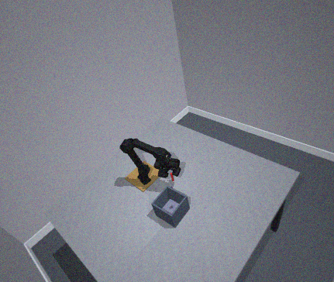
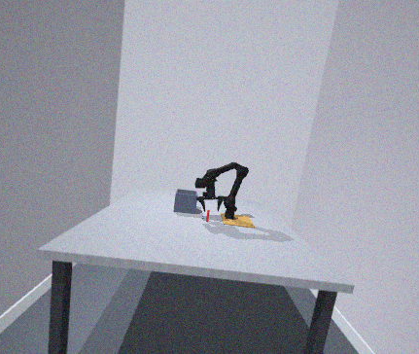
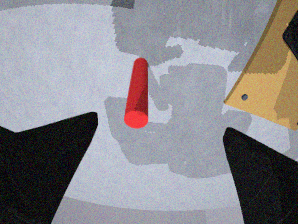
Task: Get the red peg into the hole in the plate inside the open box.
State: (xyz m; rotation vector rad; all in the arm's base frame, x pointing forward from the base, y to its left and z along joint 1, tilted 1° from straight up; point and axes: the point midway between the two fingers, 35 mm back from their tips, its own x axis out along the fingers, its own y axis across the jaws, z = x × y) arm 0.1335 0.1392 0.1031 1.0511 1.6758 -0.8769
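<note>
Right now the red peg is 2 cm ahead of my gripper tip and 3 cm below it. Also, from my gripper tip: light grey plate 22 cm ahead, 17 cm to the right, 3 cm below.
</note>
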